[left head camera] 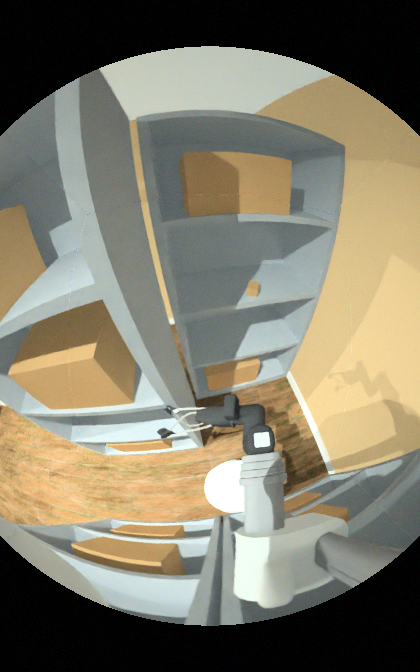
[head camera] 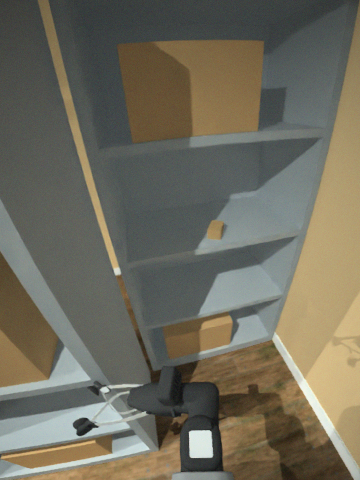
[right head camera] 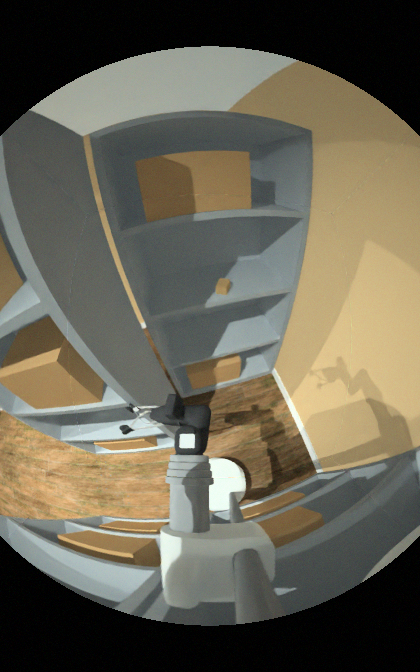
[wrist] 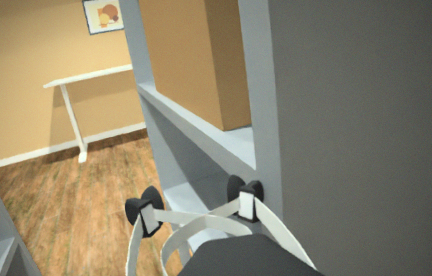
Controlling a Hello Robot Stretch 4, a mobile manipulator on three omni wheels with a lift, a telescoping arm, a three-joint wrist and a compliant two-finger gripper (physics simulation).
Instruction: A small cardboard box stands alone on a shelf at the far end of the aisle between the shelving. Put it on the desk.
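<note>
The small cardboard box stands alone on a middle shelf of the grey-blue shelving unit at the aisle's end, near that shelf's front edge and right of its middle. My gripper is open and empty. It points left, away from the small box, and is well below and left of it in the head views, beside the end panel of the left shelving. The white desk shows in part at the left of the wrist view, against the far wall, partly hidden by a shelf post.
Large cardboard boxes stand above and below the small box's shelf. The left shelving's end panel is close to the gripper. A tan wall bounds the right side. More shelving with boxes runs behind the arm.
</note>
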